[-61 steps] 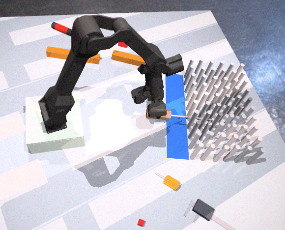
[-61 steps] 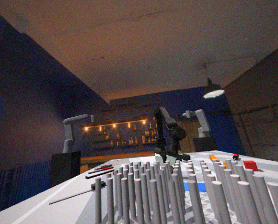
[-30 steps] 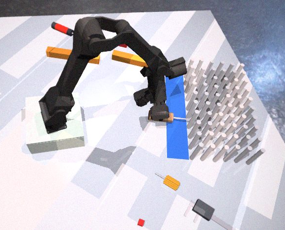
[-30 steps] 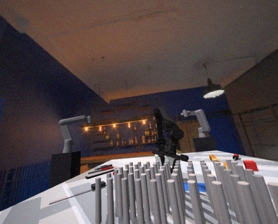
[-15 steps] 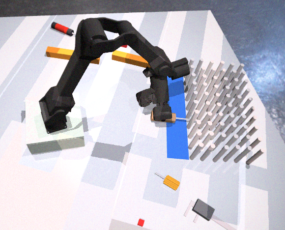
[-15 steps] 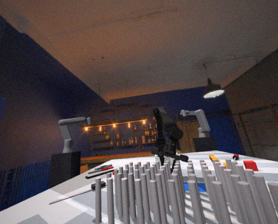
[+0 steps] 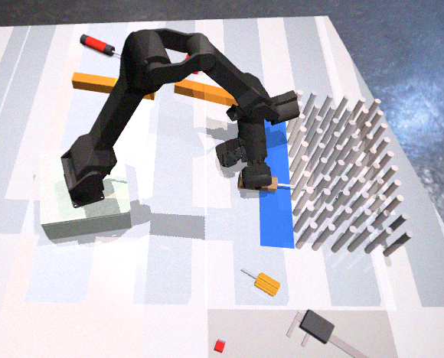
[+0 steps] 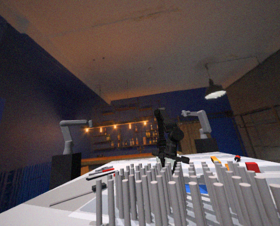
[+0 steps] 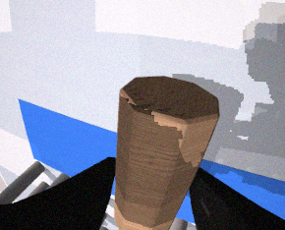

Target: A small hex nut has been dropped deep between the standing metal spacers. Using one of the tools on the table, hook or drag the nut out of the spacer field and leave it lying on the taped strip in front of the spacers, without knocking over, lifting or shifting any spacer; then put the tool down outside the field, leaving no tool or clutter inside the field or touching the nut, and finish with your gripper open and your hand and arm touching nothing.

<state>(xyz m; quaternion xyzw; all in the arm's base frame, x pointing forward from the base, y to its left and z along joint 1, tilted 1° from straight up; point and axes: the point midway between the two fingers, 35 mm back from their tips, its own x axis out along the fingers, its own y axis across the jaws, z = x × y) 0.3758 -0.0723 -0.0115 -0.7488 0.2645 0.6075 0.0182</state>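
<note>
Now: the blue taped strip 70 mm ahead of my gripper tip, 30 mm to the left of it and 30 mm below it. Round my gripper tip: yellow-handled tool (220 mm to the right, 90 mm behind, 20 mm below); wooden-handled tool (100 mm ahead, 50 mm to the right); hex nut (190 mm ahead, 90 mm to the right, 30 mm below).
</note>
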